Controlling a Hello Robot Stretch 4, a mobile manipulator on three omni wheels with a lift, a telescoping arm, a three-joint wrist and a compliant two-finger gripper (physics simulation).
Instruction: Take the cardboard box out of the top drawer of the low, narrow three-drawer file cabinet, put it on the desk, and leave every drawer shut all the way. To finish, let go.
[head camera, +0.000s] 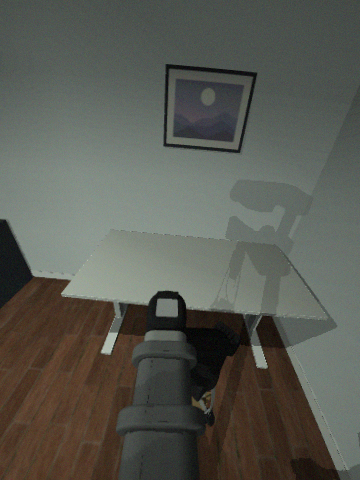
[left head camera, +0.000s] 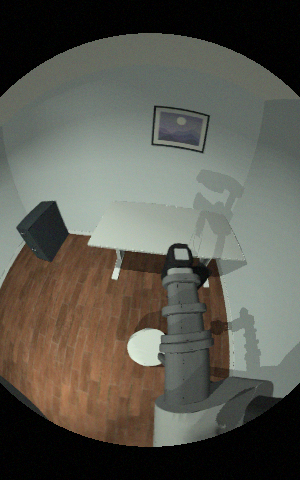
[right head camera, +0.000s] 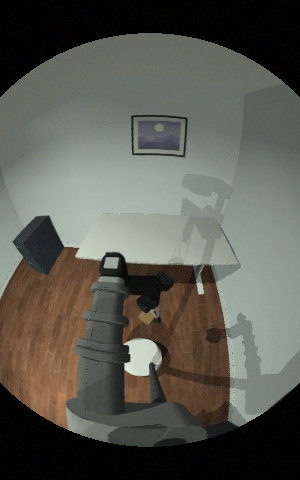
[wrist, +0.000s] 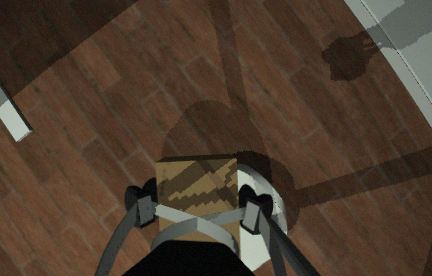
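Where they show: gripper, fingertip midpoint: (head camera: 193, 404) (right head camera: 149, 314) (wrist: 199, 197); robot's base at its link origin: (left head camera: 147, 345) (right head camera: 140, 355).
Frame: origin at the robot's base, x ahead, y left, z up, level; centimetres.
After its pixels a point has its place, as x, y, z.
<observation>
The cardboard box (wrist: 197, 185) @(28.1, -10.0, 93.5) (right head camera: 146, 317) @(23.7, -7.2, 93.5) (head camera: 198, 401) is tan and sits between the two fingertips of my gripper (wrist: 199, 197) @(26.5, -8.7, 88.6) (right head camera: 154, 316) @(26.5, -8.7, 88.6), which is shut on it. Gripper and box hang above the wooden floor, on the near side of the desk (head camera: 165, 265) @(108.5, 2.3, 69.3) (left head camera: 145, 225) @(107.5, 8.3, 69.3) (right head camera: 140, 237) @(104.5, -1.4, 69.3). The desk has a pale top. In the left head view the arm hides the fingers and the box. A dark cabinet (head camera: 9, 265) @(144.3, 155.8, 29.1) (left head camera: 46, 230) @(120.5, 157.9, 43.1) (right head camera: 41, 245) @(119.4, 158.0, 41.4) stands left of the desk; I cannot tell whether it is the three-drawer one. No open drawer shows.
A white round part of my base (left head camera: 145, 347) @(-0.5, 3.0, 18.7) (right head camera: 142, 356) @(0.5, -2.6, 18.7) (wrist: 256, 245) @(-11.5, -1.4, 18.7) is below the arm. A desk foot (wrist: 16, 122) shows at the left of the wrist view. A wall runs along the right side of the desk. A framed picture (head camera: 207, 110) @(150.7, -19.5, 164.7) hangs behind the desk.
</observation>
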